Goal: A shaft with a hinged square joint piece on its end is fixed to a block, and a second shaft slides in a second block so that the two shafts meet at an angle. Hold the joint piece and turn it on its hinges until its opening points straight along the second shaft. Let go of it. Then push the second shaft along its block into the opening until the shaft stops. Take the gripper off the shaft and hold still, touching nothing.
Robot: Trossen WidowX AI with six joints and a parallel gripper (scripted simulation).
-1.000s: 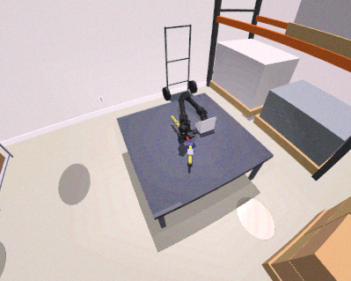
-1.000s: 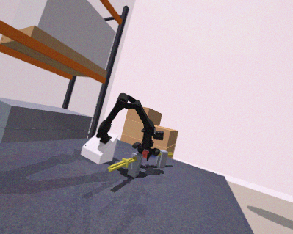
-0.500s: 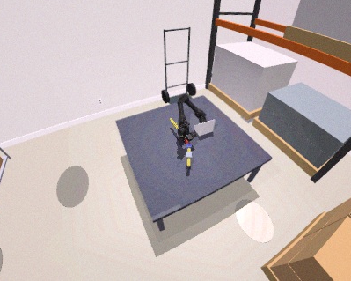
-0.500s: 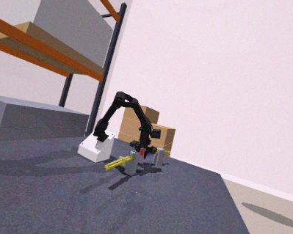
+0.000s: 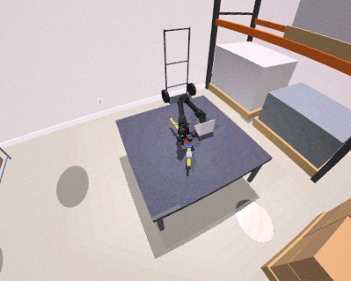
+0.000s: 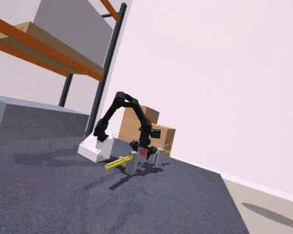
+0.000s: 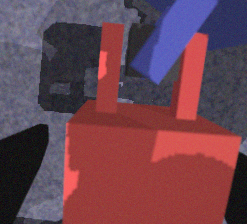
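My gripper tip is 1 cm to the right of the red joint piece and 4 cm below it.
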